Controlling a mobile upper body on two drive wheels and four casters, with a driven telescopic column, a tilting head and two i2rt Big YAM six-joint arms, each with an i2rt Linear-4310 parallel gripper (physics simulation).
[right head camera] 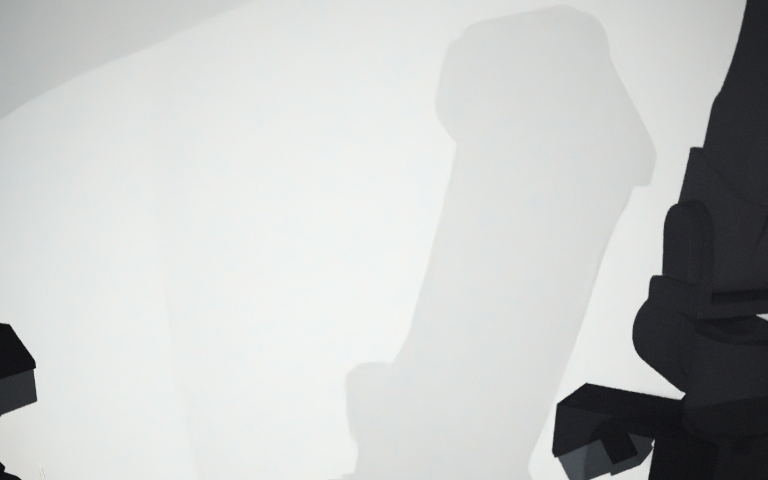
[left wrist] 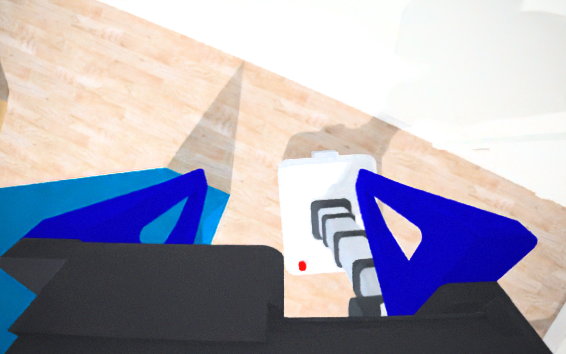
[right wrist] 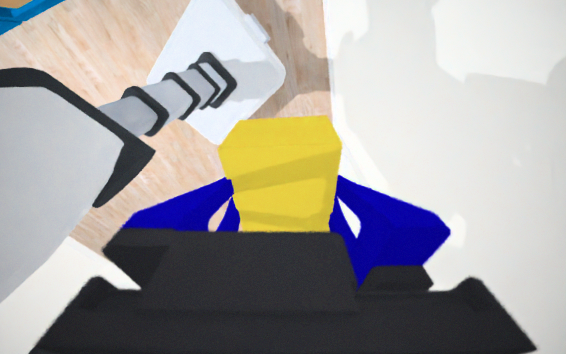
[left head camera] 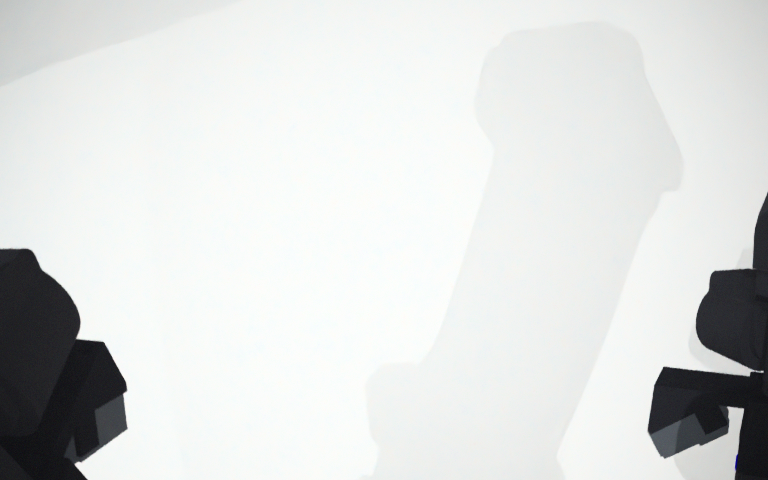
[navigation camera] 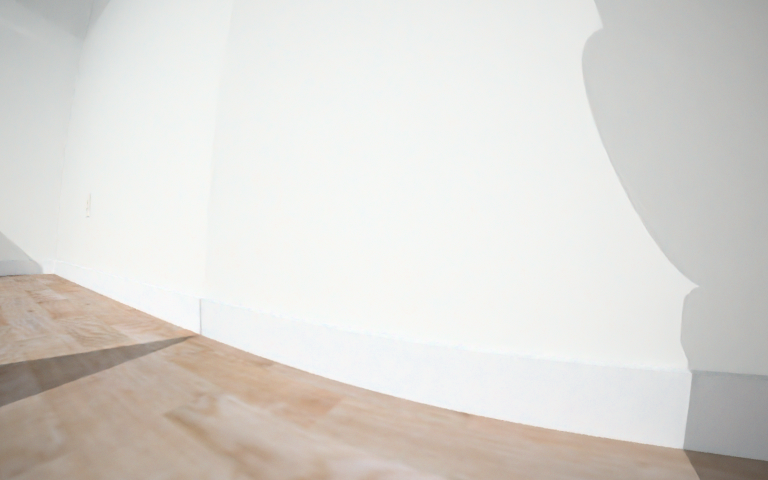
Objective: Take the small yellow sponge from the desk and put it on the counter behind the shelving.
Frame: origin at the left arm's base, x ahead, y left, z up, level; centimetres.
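Seen in the pictures: left gripper, fingertip midpoint: point(left wrist: 281, 177); right gripper, fingertip midpoint: point(right wrist: 284, 176).
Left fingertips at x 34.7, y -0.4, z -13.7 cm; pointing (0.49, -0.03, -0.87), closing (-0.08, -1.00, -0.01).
A point is followed by its place in that frame.
The small yellow sponge point(right wrist: 282, 132) {x 38.5, y -41.8, z -15.7 cm} is held between the blue fingers of my right gripper point(right wrist: 284, 176) {x 36.0, y -44.8, z -16.6 cm} in the right wrist view, in front of the fingertips and above the floor. My right gripper is shut on it. My left gripper point(left wrist: 281, 177) {x 34.7, y -0.4, z -13.7 cm} is open in the left wrist view, with its blue fingers wide apart and no object between them. The blue shelving point(left wrist: 100, 187) {x 29.4, y 69.1, z -76.0 cm} shows in part at the left of the left wrist view, partly hidden by a finger. I cannot make out the desk or the counter in these views.
A white wall point(left head camera: 283, 198) {x 83.5, y -6.4, z 8.8 cm} point(right head camera: 283, 198) {x 82.1, y -9.0, z 9.0 cm} point(navigation camera: 396, 169) {x 73.3, y -26.0, z -101.2 cm} stands close ahead, with arm shadows on it. Its white baseboard point(navigation camera: 396, 362) {x 71.6, y -26.4, z -130.2 cm} meets the wood floor point(navigation camera: 254, 418) {x 65.2, y -7.8, z -135.6 cm}. My white base point(left wrist: 295, 185) {x 19.2, y -5.1, z -109.6 cm} point(right wrist: 195, 35) {x 10.7, y -5.4, z -109.6 cm} shows below the grippers. Black arm parts point(left head camera: 33, 328) {x 31.2, y -2.3, z 6.7 cm} point(right head camera: 730, 249) {x 33.8, y -41.7, z 8.6 cm} flank the head views.
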